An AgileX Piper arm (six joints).
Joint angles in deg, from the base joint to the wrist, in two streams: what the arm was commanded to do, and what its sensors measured. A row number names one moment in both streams.
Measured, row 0: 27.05, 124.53, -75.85, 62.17, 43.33, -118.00
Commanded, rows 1 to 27: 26.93, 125.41, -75.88, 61.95, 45.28, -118.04; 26.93, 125.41, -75.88, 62.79, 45.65, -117.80; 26.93, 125.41, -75.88, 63.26, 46.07, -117.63; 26.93, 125.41, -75.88, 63.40, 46.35, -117.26; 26.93, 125.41, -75.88, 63.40, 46.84, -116.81; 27.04, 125.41, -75.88, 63.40, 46.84, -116.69; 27.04, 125.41, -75.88, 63.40, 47.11, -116.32; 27.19, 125.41, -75.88, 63.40, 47.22, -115.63; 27.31, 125.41, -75.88, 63.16, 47.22, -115.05; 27.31, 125.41, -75.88, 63.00, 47.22, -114.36; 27.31, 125.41, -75.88, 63.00, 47.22, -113.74; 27.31, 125.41, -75.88, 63.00, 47.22, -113.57; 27.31, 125.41, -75.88, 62.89, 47.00, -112.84; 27.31, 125.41, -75.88, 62.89, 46.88, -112.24; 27.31, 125.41, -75.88, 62.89, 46.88, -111.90; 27.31, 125.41, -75.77, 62.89, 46.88, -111.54; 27.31, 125.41, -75.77, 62.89, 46.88, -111.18; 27.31, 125.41, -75.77, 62.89, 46.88, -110.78; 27.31, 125.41, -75.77, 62.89, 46.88, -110.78; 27.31, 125.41, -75.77, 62.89, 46.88, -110.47; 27.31, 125.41, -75.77, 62.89, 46.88, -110.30; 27.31, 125.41, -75.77, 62.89, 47.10, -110.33; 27.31, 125.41, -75.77, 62.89, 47.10, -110.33; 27.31, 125.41, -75.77, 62.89, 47.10, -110.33; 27.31, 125.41, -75.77, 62.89, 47.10, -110.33; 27.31, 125.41, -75.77, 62.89, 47.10, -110.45; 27.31, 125.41, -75.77, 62.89, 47.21, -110.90
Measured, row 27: 27.02, 125.11, -75.98, 63.10, 46.07, -110.93
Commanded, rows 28 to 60: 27.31, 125.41, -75.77, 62.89, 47.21, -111.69; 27.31, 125.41, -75.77, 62.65, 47.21, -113.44; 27.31, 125.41, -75.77, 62.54, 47.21, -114.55; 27.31, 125.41, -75.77, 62.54, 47.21, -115.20; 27.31, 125.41, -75.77, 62.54, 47.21, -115.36; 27.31, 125.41, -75.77, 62.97, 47.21, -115.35; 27.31, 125.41, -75.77, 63.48, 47.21, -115.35; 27.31, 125.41, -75.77, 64.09, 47.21, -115.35; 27.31, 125.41, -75.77, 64.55, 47.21, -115.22; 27.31, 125.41, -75.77, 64.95, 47.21, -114.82; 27.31, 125.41, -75.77, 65.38, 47.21, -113.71; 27.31, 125.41, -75.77, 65.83, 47.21, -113.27; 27.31, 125.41, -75.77, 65.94, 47.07, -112.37; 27.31, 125.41, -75.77, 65.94, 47.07, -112.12; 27.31, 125.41, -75.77, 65.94, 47.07, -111.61; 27.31, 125.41, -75.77, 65.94, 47.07, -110.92; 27.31, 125.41, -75.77, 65.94, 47.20, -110.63; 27.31, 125.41, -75.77, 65.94, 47.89, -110.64; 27.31, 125.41, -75.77, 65.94, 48.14, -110.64; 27.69, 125.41, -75.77, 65.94, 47.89, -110.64; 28.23, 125.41, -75.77, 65.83, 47.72, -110.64; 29.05, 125.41, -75.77, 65.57, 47.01, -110.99; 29.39, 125.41, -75.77, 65.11, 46.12, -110.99; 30.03, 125.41, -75.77, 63.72, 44.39, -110.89; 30.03, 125.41, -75.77, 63.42, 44.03, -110.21; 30.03, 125.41, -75.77, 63.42, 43.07, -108.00; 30.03, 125.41, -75.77, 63.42, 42.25, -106.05; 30.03, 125.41, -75.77, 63.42, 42.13, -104.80; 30.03, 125.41, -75.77, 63.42, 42.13, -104.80; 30.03, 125.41, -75.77, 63.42, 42.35, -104.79; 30.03, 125.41, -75.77, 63.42, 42.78, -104.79; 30.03, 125.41, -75.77, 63.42, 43.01, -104.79; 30.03, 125.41, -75.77, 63.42, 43.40, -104.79
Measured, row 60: 29.90, 125.11, -75.89, 64.64, 43.58, -105.63
